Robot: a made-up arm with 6 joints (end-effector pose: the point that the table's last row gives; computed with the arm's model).
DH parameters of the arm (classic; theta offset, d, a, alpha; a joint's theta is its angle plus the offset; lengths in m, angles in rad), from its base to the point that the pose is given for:
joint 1: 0 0.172 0 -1.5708
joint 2: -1.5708 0 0.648 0
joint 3: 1.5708 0.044 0 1.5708
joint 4: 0 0.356 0 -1.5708
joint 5: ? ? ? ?
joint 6: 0 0.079 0 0
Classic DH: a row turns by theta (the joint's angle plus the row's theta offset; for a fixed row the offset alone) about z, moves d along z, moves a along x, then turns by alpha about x.
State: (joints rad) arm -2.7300 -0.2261 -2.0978 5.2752 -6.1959 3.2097
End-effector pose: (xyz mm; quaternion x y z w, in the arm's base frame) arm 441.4 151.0 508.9 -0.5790 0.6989 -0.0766 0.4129
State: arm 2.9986 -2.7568 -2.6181 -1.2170 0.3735 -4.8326
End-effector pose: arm -103.0 -2.3 -172.3 -0.4509 0.2453 0.8574 0.0376
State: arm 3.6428 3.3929 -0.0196 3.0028 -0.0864 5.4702
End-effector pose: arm 255.3 90.8 -877.2 -0.6564 0.7377 -0.0295 0.1553
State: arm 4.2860 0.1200 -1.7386 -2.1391 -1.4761 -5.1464
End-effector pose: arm 219.3 216.2 840.3 0.4801 0.0643 0.7998 0.3546
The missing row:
joint 5: 0 0 0 1.5708
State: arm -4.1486 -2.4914 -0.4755 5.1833 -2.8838 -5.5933
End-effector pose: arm 178.4 -398.1 -620.7 0.1372 -0.1229 -0.9047 0.3842
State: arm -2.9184 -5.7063 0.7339 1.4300 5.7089 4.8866
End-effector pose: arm -740.8 -169.7 829.5 -0.5716 0.1689 0.8000 0.0691
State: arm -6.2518 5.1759 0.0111 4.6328 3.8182 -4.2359
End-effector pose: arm -842.2 66.9 599.8 -0.8090 0.0388 -0.4103 0.4191
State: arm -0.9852 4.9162 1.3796 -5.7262 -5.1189 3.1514
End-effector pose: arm -245.4 519.0 689.6 0.5404 -0.1231 0.8146 0.1711
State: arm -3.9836 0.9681 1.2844 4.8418 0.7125 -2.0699
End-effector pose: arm -562.3 640.7 272.2 -0.3471 -0.8067 -0.4630 0.1201
